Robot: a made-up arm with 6 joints.
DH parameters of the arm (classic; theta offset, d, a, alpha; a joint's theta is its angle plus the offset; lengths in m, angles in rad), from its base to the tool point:
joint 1: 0 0.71 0.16 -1.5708
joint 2: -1.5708 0 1.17 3.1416
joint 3: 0 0 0.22 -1.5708
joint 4: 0 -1.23 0 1.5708
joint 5: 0 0 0 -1.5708
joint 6: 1.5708 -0.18 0 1.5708
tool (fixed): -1.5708 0 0 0
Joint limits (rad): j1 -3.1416..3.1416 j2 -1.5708..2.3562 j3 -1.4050..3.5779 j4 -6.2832..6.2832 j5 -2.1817..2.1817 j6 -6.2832..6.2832
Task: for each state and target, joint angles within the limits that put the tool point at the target. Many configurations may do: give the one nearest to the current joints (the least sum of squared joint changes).
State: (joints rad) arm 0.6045 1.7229 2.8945 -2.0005 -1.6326 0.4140
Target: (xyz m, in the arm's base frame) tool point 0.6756 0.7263 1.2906
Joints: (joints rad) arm 0.6799 2.1339 3.5779 -2.1834 -1.8852 0.4140
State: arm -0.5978 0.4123 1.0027 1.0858 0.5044 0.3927
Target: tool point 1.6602 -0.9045 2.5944
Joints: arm -0.5357 0.5814 1.0933 1.0713 0.4562 0.3927
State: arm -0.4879 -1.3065 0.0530 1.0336 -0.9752 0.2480
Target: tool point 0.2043 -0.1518 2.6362
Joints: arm -0.2102 -0.7367 0.0464 0.9602 -0.8006 0.2480
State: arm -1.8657 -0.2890 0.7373 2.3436 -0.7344 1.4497
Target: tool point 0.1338 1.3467 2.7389
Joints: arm -1.7359 -0.8180 1.0202 2.3508 -0.7735 1.4497
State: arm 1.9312 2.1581 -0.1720 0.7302 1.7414 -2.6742
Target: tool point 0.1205 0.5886 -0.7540
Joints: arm 1.2076 1.9369 -0.4956 0.5909 1.8465 -2.6742
